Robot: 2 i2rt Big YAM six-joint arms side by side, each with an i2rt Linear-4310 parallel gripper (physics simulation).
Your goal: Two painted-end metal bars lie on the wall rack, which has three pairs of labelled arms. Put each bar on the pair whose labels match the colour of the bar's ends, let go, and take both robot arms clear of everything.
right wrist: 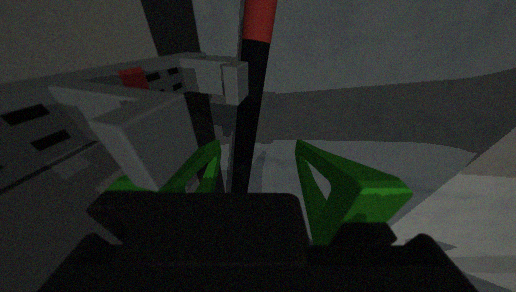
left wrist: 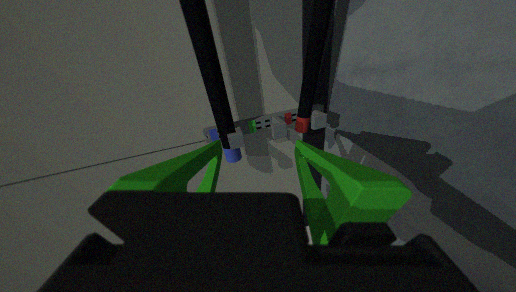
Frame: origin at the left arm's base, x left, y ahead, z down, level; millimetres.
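Where they show: left gripper, fingertip midpoint: (left wrist: 258, 145); right gripper, fingertip midpoint: (right wrist: 258, 145).
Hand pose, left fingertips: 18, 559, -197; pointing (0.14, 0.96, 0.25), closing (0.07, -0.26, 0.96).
After its pixels a point has its place, as x, y, z.
The blue-ended bar (left wrist: 210, 75) {-5, 696, -228} has its blue end at the arm tip beside the blue label (left wrist: 213, 134) {97, 697, -253}. The red-ended bar (left wrist: 309, 65) {4, 695, -74} (right wrist: 245, 140) {-241, 750, -41} has its red end near the red label (left wrist: 288, 118) (right wrist: 132, 78); in the right wrist view it runs beside an arm tip, which partly covers it. Contact with the arms is hard to tell. The green label (left wrist: 253, 126) {99, 697, -176} is between the two bars. My left gripper (left wrist: 258, 145) {18, 559, -197} is open, its fingertips apart, with the bars' ends beyond them. My right gripper (right wrist: 258, 145) {-266, 735, -72} is open; the bar appears between its fingers, nearer the left one.
A grey rack arm (left wrist: 278, 127) {77, 650, -142} stands between the bar ends. In the right wrist view a large grey arm (right wrist: 145, 135) {-316, 764, -147} is close to the left finger, and another arm's tip (right wrist: 235, 82) {-312, 764, -77} is beside the bar. Broad shadows fall across the surfaces behind.
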